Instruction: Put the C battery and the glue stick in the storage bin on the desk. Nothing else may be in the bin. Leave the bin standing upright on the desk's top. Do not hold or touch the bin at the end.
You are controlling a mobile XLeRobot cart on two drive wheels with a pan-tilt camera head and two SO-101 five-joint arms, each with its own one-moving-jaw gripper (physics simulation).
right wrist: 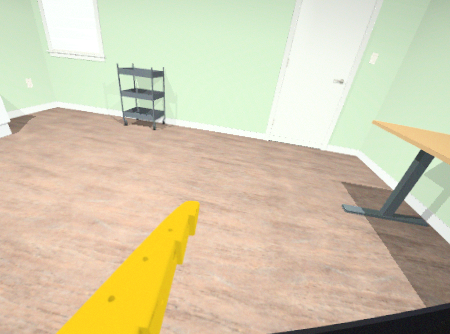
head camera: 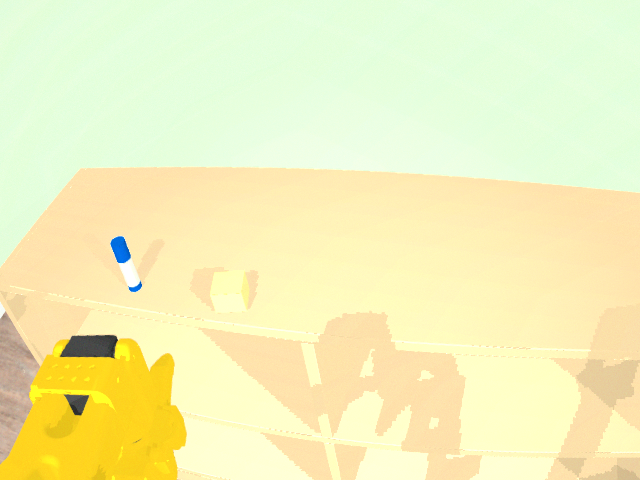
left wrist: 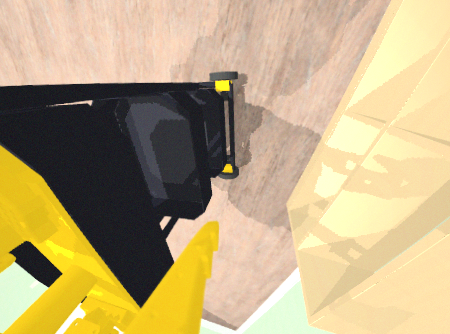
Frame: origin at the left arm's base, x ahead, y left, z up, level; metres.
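Where they show: left hand, its tool point: (left wrist: 218, 232); right hand, its tool point: (right wrist: 197, 214); right arm's base, origin of its link: (left wrist: 121, 316).
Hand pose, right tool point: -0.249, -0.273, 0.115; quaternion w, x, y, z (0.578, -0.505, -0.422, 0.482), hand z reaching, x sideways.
Observation:
Each offset is from my right tool point to the top centre of the thing, as dx, dy, dz. Level surfaces: height alone.
A glue stick with a blue cap and white barrel @[+0.937, +0.466, -0.191] (head camera: 125, 263) stands near the left end of the wooden shelf unit's top in the head view. The C battery and the storage bin do not show in these views. Part of the desk @[dz -0.170] (right wrist: 425, 138) shows at the right of the right wrist view. My left gripper (left wrist: 213, 229) is open and empty, with one notched jaw in view over the floor and cart; its arm shows lower left in the head view, in front of the shelf unit. My right gripper (right wrist: 194, 206) is open and empty, above the floor.
A pale yellow block @[+0.895, +0.306, -0.246] (head camera: 229, 291) sits on the shelf unit (head camera: 361, 232) (left wrist: 330, 272), right of the glue stick. The black cart base (left wrist: 65, 145) fills the left wrist view's left side. A grey trolley (right wrist: 142, 73) stands by the far wall, left of a white door (right wrist: 325, 65).

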